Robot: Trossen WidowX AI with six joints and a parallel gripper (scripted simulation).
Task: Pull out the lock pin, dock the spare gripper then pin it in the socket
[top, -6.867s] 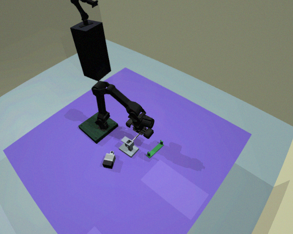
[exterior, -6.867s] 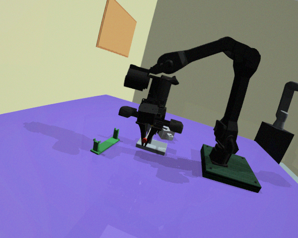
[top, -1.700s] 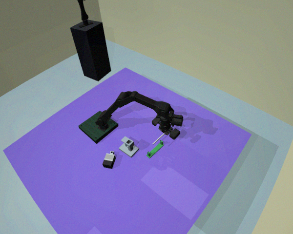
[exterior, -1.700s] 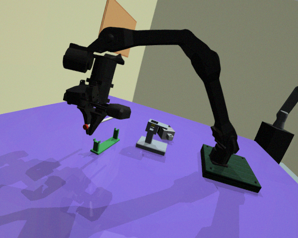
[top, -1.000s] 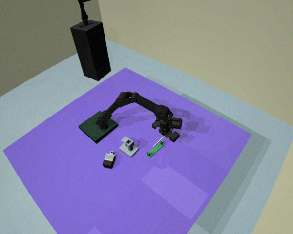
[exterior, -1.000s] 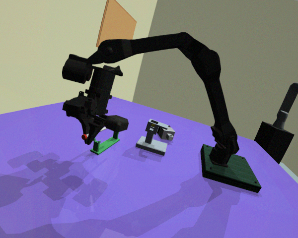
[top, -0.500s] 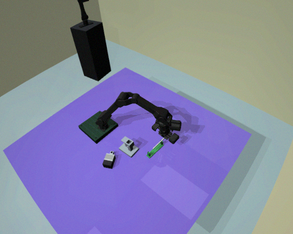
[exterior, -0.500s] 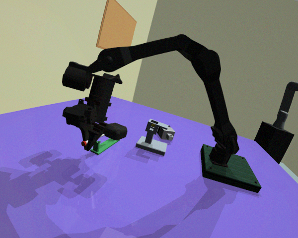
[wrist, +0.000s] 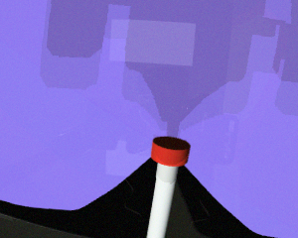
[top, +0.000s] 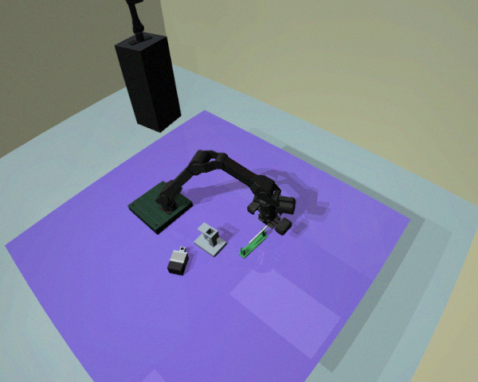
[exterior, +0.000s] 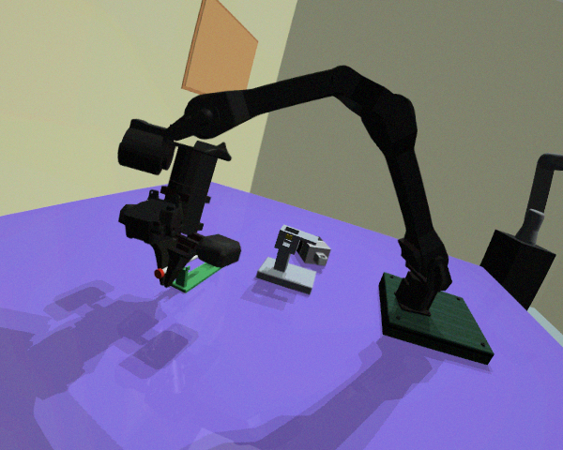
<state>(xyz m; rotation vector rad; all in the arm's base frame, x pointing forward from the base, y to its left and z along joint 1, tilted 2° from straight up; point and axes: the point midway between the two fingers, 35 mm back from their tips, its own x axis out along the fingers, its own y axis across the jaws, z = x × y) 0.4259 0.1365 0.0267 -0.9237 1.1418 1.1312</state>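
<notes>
My gripper tip is 100 mm to the left of the green cradle and 20 mm past it. From my gripper tip the other things lie so: grey mount: 180 mm to the right, 170 mm behind, 30 mm above; then spare gripper: 320 mm to the right, 230 mm behind.
</notes>
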